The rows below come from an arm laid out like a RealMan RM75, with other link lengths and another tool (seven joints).
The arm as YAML. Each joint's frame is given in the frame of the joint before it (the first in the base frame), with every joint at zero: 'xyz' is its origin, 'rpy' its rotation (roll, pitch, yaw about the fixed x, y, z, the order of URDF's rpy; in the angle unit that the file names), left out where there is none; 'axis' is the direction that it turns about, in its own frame. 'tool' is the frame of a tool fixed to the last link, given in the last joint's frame.
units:
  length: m
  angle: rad
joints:
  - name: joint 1
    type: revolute
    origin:
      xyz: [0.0, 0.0, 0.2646]
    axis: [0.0, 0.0, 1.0]
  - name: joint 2
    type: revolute
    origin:
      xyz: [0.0, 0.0, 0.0]
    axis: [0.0, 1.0, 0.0]
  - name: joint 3
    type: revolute
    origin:
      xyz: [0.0, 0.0, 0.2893]
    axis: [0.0, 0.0, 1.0]
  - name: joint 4
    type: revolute
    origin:
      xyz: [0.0, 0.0, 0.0]
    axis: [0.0, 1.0, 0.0]
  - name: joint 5
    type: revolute
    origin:
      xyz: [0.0, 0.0, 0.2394]
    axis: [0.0, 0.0, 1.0]
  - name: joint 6
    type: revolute
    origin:
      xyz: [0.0, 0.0, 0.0]
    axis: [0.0, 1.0, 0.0]
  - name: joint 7
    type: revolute
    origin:
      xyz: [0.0, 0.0, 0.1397]
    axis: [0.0, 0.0, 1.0]
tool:
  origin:
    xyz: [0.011, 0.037, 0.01]
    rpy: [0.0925, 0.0, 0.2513]
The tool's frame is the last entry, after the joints.
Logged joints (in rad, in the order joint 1, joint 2, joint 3, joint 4, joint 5, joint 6, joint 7), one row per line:
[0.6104 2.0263 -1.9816 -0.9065 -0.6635 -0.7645 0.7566]
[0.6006 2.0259 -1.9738 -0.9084 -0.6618 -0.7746 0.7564]
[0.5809 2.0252 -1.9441 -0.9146 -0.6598 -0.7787 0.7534]
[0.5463 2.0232 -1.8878 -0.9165 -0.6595 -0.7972 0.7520]
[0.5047 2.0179 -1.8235 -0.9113 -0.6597 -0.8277 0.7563]
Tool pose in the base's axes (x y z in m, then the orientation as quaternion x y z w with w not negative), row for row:
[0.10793 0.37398 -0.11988 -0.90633 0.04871 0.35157 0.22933]
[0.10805 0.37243 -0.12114 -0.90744 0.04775 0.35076 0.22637]
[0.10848 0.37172 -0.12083 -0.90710 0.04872 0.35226 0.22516]
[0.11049 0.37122 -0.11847 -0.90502 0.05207 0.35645 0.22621]
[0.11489 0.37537 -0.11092 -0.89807 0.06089 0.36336 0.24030]
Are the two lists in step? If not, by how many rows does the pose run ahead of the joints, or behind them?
The pose runs 2 rows behind the joints: the pose in row i belongs to the joints in row i - 2.
